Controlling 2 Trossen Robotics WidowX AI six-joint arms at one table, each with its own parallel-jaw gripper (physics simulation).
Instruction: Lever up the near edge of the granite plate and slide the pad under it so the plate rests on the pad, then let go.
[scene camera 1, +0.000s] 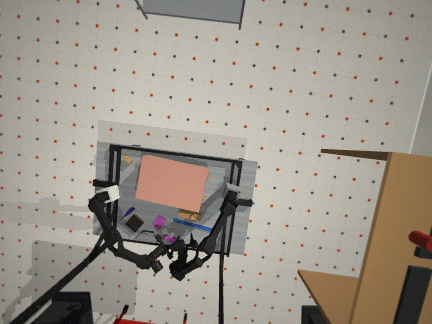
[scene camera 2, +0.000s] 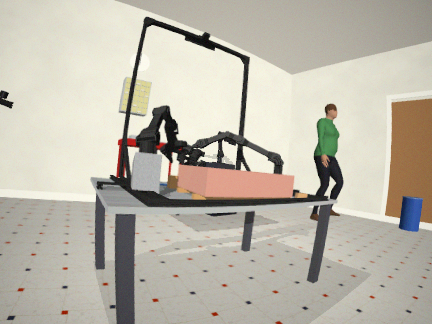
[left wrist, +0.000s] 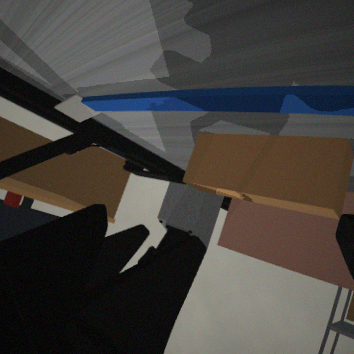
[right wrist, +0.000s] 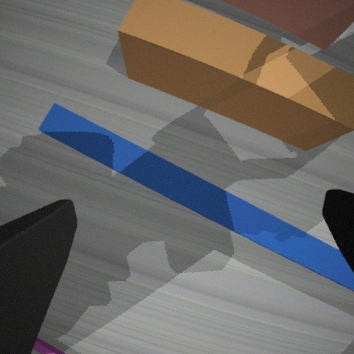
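Where they show: left gripper, between the fingertips: (scene camera 1: 174, 238) (left wrist: 222, 220); right gripper, between the fingertips: (scene camera 1: 185, 234) (scene camera 2: 178, 164) (left wrist: 166, 232) (right wrist: 201, 206); left arm's base, origin of its link: (scene camera 1: 104, 196); right arm's base, origin of its link: (scene camera 1: 231, 194) (scene camera 2: 146, 158) (left wrist: 181, 235).
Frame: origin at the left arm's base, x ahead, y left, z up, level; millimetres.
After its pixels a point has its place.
The pink granite plate (scene camera 1: 171, 183) @(x 491, y -35, z 5 mm) (scene camera 2: 235, 184) @(x 649, y 44, z -47 mm) (left wrist: 288, 235) @(x 538, y -242, z -32 mm) (right wrist: 298, 15) @(x 583, y -266, z -76 mm) lies in the middle of the table on small tan blocks (scene camera 2: 195, 195) @(x 749, y -65, z -101 mm). The tan pad (scene camera 1: 189, 215) @(x 529, y -310, z -53 mm) (scene camera 2: 172, 181) @(x 599, y -331, z -82 mm) (left wrist: 274, 168) @(x 496, y -325, z -81 mm) (right wrist: 225, 77) @(x 511, y -332, z -60 mm) lies flat just in front of the plate's near edge. The blue lever bar (scene camera 1: 192, 225) @(x 512, y -415, z -109 mm) (left wrist: 211, 100) @(x 495, y -408, z -109 mm) (right wrist: 175, 182) @(x 479, y -393, z -109 mm) lies flat on the table in front of the pad. My left gripper (scene camera 1: 163, 245) (scene camera 2: 190, 157) (left wrist: 222, 220) @(x 389, y -431, z -10 mm) is open and empty near the table's front edge. My right gripper (scene camera 1: 190, 239) @(x 479, y -414, z 4 mm) (scene camera 2: 172, 150) (right wrist: 201, 206) @(x 479, y -414, z 4 mm) is open and empty, hanging over the blue bar.
A purple block (scene camera 1: 159, 222) @(x 269, y -325, z -107 mm), a black box (scene camera 1: 134, 222) @(x 86, y -270, z -93 mm), a purple screwdriver (scene camera 1: 128, 213) @(x 66, y -189, z -90 mm) and a magenta piece (scene camera 1: 169, 238) @(x 316, y -461, z -88 mm) lie at the front left. A black frame (scene camera 1: 115, 167) @(x 87, y 175, z -97 mm) (scene camera 2: 243, 106) @(x -118, y -353, z 492 mm) rings the table. A person in green (scene camera 2: 327, 138) walks beyond the table.
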